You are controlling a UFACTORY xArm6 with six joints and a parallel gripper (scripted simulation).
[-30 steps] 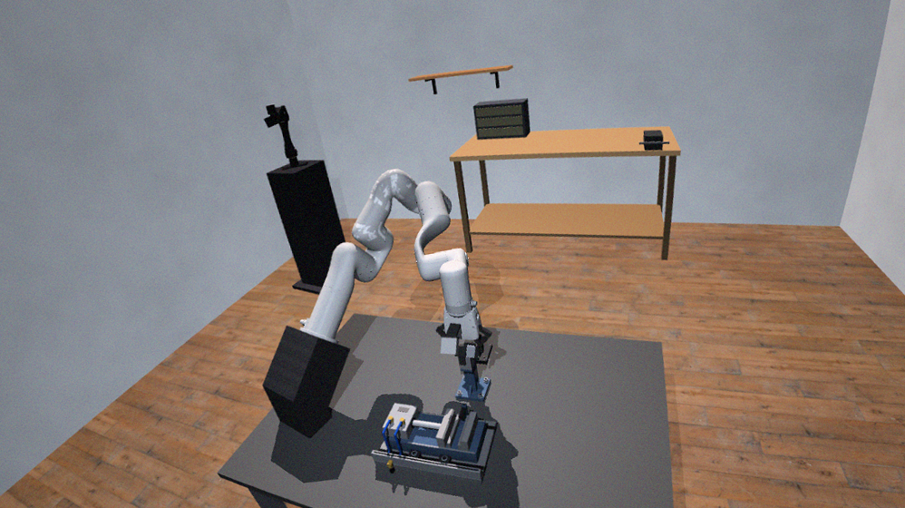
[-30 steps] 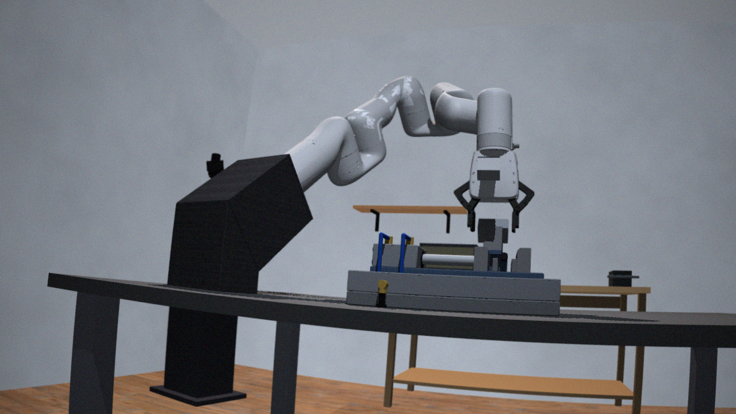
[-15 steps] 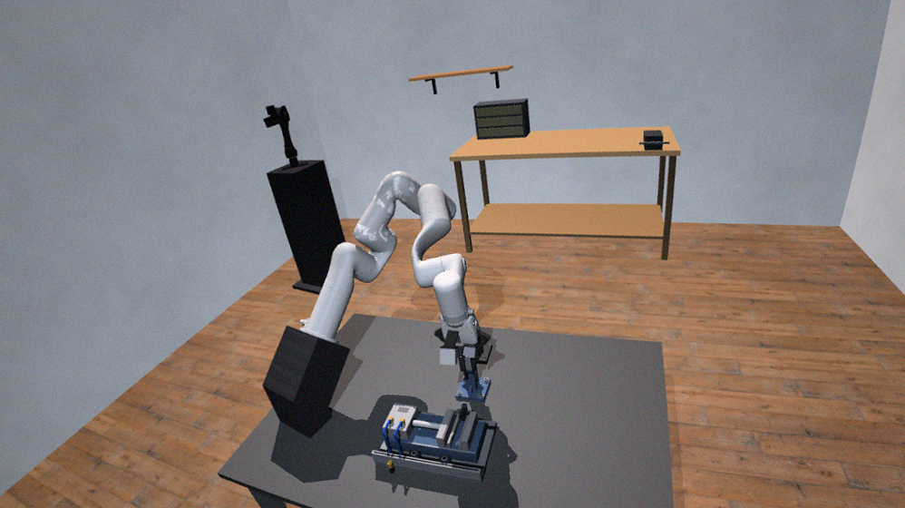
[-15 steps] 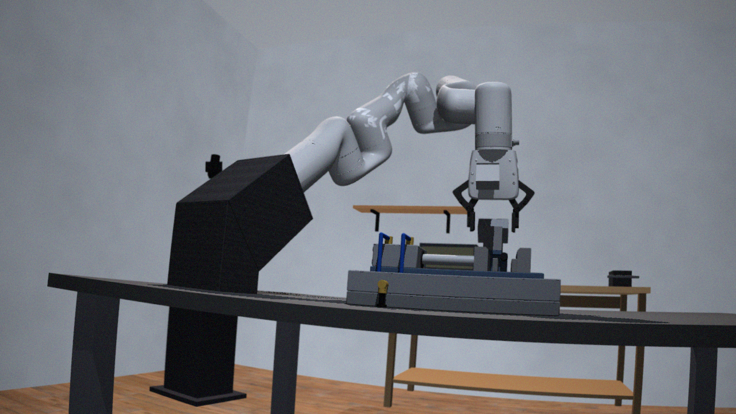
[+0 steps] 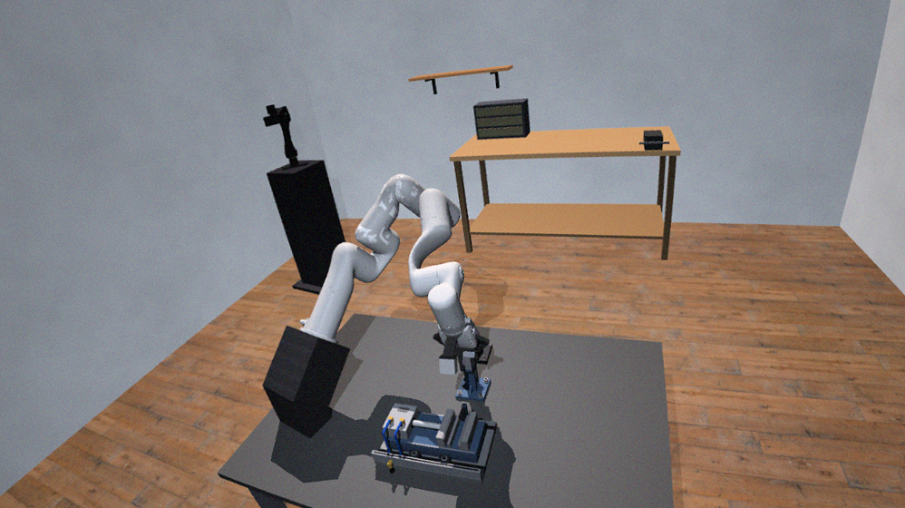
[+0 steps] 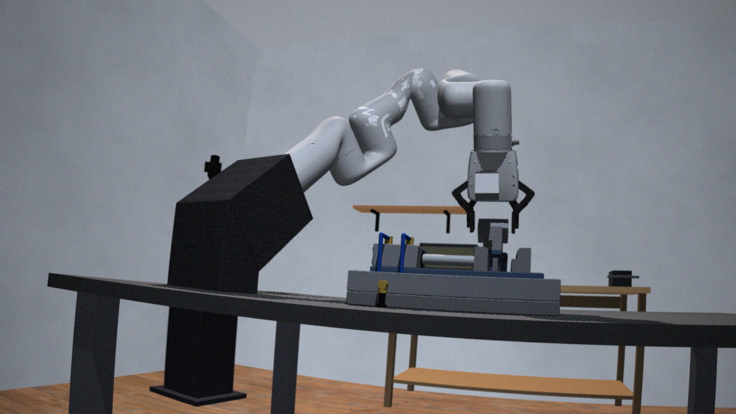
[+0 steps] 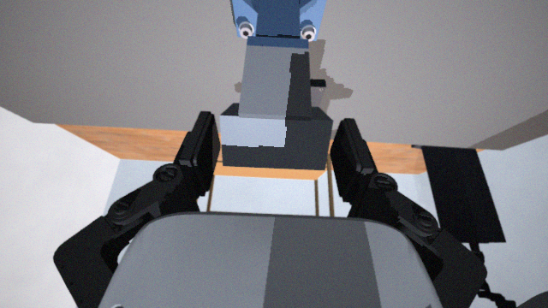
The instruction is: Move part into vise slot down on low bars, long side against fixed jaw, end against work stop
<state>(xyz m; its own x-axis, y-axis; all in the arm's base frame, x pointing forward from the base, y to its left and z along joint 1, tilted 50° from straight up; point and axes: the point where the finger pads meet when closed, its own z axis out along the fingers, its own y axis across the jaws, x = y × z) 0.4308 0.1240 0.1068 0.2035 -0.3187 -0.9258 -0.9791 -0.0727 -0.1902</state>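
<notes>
Now: the part 10 mm to the left of my hand and 10 mm below it. Round my hand: moving jaw (40 mm ahead, 210 mm to the right, 90 mm below); work stop (60 mm ahead, 160 mm to the right, 80 mm below); fixed jaw (100 mm ahead, 200 mm to the right, 90 mm below).
</notes>
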